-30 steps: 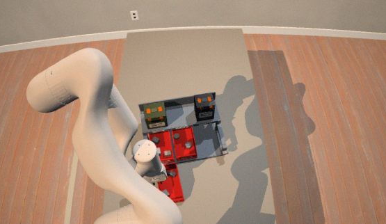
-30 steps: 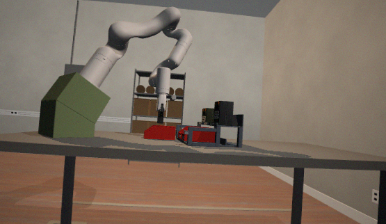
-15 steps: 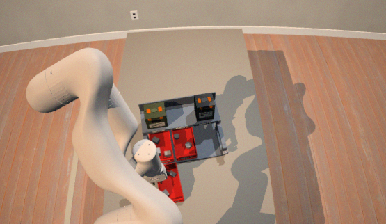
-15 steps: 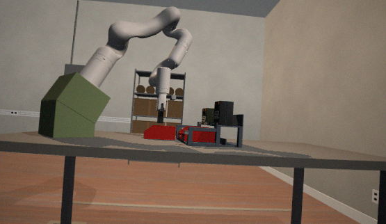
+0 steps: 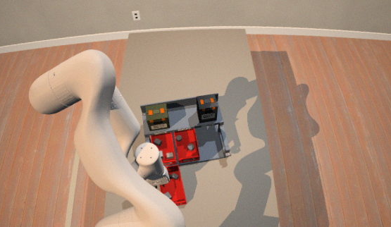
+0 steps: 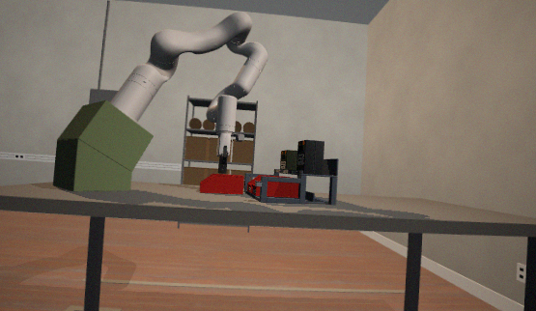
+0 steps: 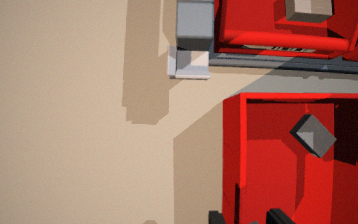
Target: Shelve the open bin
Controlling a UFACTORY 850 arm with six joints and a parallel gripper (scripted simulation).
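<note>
My gripper is now 50 mm to the left of the red bin and 60 mm above it. Also, from my hand: grey part: 60 mm ahead, 60 mm to the right, 90 mm below; then grey shelf: 250 mm ahead, 120 mm to the right, 30 mm below.
</note>
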